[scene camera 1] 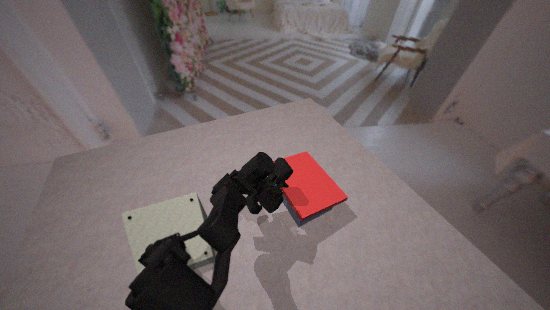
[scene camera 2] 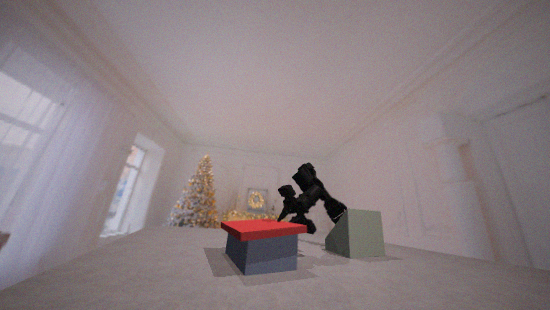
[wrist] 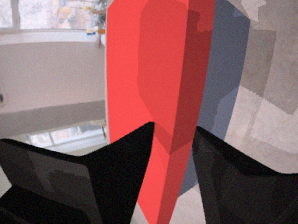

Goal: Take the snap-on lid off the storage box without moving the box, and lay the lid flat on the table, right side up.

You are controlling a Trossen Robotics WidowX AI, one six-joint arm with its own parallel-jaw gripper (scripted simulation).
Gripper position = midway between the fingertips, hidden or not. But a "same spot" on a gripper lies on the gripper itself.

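Labels:
My gripper shows in scene camera 2 (280, 225), and you'd find it in scene camera 1 and the wrist view as well. On my gripper, (wrist: 110, 178) and (scene camera 1: 278, 186) are the same spot. There's a red lid too, and it's in the wrist view (156, 65), in scene camera 1 and in scene camera 2. For the lid, (scene camera 1: 311, 190) is the same spot as (scene camera 2: 254, 221).

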